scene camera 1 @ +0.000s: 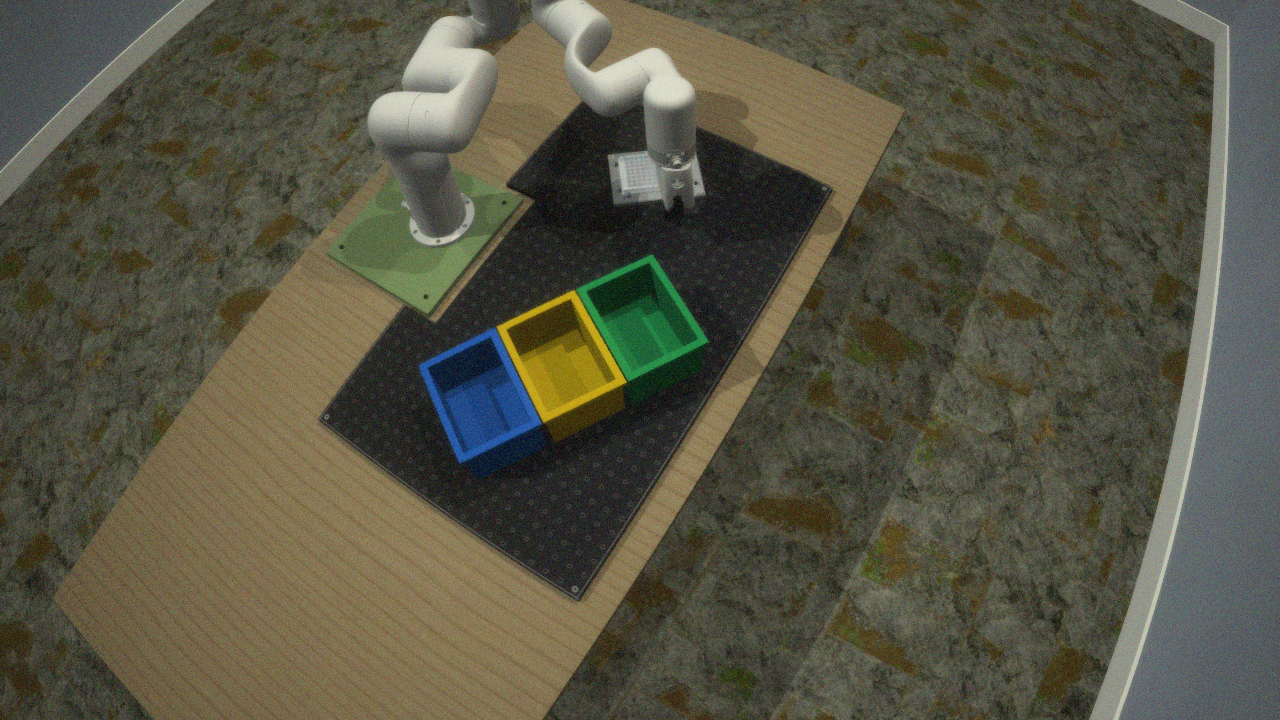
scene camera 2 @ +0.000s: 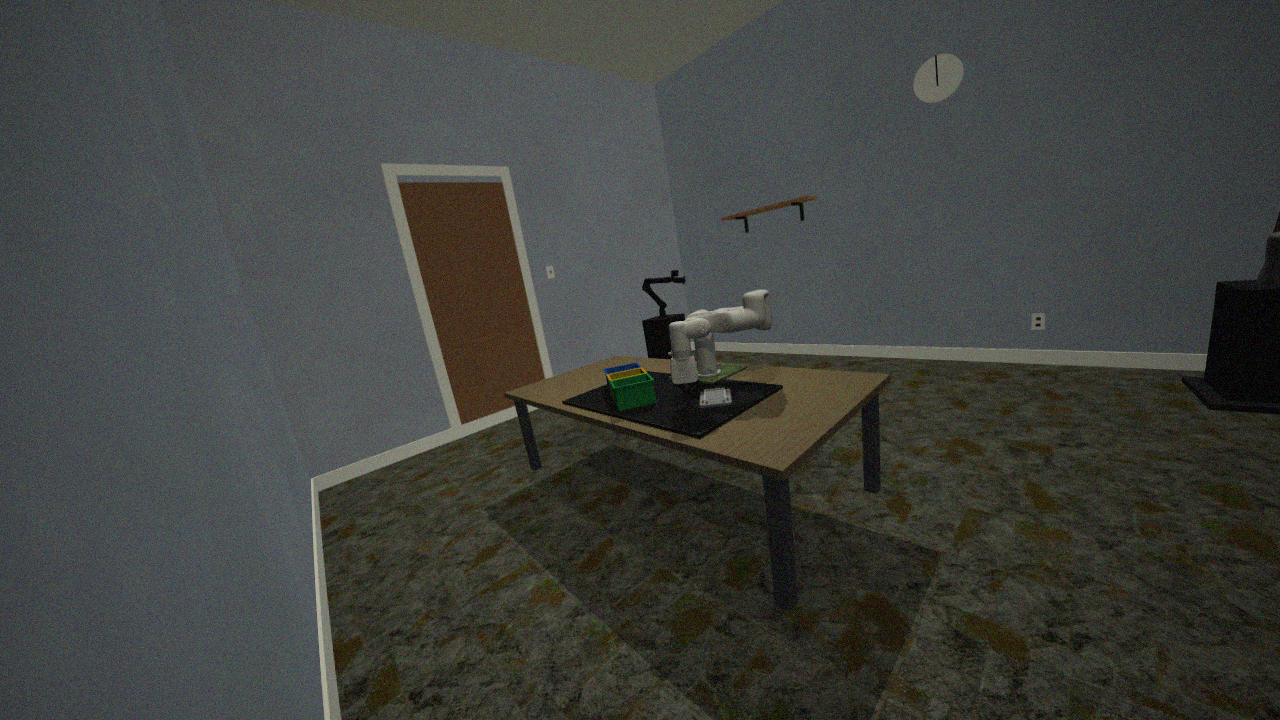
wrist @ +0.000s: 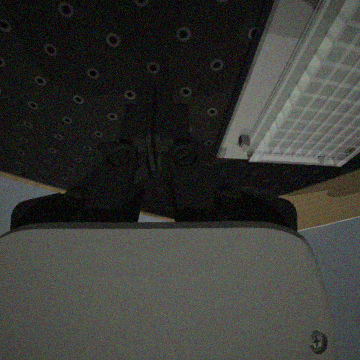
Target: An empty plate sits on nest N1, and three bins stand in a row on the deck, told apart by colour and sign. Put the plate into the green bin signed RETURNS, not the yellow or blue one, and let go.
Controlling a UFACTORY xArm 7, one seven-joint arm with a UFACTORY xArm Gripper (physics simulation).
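Pixels of known places: gripper, fingertip midpoint: (scene camera 1: 673, 216) (scene camera 2: 687, 399) (wrist: 158, 100); arm's base, origin of the base link: (scene camera 1: 442, 220) (scene camera 2: 708, 373).
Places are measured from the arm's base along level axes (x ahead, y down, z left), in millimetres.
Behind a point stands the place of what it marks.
Observation:
The clear white gridded plate (scene camera 1: 637, 172) {z 225, x 285, y -26 mm} (scene camera 2: 715, 394) {z 252, x 318, y -26 mm} (wrist: 325, 90) {z 227, x 322, y -24 mm} sits in the pale nest (scene camera 1: 633, 197) {z 177, x 301, y -14 mm} (wrist: 256, 97) {z 212, x 353, y -14 mm} at the back of the dark deck. My gripper (scene camera 1: 677, 208) {z 166, x 385, y -21 mm} (wrist: 158, 100) {z 166, x 385, y -21 mm} is shut and empty, its dark fingertips together beside the nest, over the deck. The green bin (scene camera 1: 666, 379) {z -119, x 510, y -33 mm} (scene camera 2: 633, 394) {z -28, x 486, y -58 mm} stands nearest the nest in the row. The yellow bin (scene camera 1: 586, 418) {z -227, x 433, y -35 mm} is in the middle and the blue bin (scene camera 1: 505, 452) {z -332, x 359, y -53 mm} is at the far end. All three look empty in scene camera 1. Their signs cannot be read.
The perforated black deck (scene camera 1: 554, 528) {z -390, x 464, y -3 mm} (scene camera 2: 689, 419) {z 268, x 516, y -3 mm} lies on the wooden table (scene camera 1: 223, 537) {z -694, x -29, y 10 mm} (scene camera 2: 769, 443) {z 589, x 559, y 11 mm}. The arm's round base stands on a green mounting plate (scene camera 1: 375, 259) {z -125, x -72, y 0 mm} beside the deck. The bins' raised walls touch one another, with the row between the deck's two ends.

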